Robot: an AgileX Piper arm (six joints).
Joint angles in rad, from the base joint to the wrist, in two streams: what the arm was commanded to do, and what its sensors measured. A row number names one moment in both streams.
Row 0, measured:
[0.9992 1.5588 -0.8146 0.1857 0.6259 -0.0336]
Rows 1 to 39, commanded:
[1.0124 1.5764 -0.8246 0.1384 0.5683 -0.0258]
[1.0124 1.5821 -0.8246 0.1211 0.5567 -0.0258]
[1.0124 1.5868 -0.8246 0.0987 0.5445 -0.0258]
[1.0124 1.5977 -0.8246 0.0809 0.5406 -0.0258]
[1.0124 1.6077 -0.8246 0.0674 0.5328 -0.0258]
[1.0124 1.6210 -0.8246 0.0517 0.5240 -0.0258]
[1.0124 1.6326 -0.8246 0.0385 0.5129 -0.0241]
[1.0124 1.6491 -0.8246 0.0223 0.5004 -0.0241]
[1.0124 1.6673 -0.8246 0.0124 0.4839 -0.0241]
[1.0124 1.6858 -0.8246 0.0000 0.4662 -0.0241]
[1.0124 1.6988 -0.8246 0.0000 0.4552 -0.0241]
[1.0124 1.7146 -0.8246 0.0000 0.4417 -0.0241]
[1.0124 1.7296 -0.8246 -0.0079 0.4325 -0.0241]
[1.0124 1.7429 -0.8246 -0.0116 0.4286 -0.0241]
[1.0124 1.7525 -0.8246 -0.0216 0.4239 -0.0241]
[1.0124 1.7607 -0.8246 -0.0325 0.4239 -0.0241]
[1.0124 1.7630 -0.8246 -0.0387 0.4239 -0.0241]
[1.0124 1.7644 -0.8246 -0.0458 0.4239 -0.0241]
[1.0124 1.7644 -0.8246 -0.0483 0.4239 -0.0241]
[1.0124 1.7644 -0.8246 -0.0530 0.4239 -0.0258]
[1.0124 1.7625 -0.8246 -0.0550 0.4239 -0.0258]
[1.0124 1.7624 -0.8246 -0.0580 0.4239 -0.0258]
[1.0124 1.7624 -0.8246 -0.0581 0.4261 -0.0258]
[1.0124 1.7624 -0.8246 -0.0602 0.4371 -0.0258]
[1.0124 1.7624 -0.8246 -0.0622 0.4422 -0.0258]
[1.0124 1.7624 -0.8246 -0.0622 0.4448 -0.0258]
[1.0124 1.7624 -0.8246 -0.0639 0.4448 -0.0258]
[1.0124 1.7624 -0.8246 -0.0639 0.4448 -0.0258]
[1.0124 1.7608 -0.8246 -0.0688 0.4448 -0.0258]
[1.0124 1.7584 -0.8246 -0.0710 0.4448 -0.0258]
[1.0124 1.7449 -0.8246 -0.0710 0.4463 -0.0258]
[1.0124 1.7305 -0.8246 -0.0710 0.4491 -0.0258]
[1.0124 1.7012 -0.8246 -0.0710 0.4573 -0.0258]
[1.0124 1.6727 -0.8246 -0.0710 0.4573 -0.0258]
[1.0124 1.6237 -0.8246 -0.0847 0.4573 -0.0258]
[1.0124 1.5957 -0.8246 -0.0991 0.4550 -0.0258]
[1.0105 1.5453 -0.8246 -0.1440 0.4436 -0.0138]
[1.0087 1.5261 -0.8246 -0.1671 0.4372 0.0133]
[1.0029 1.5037 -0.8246 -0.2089 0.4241 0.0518]
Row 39, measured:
[1.0113 1.5949 -0.8168 -0.1024 0.4619 -0.0233]
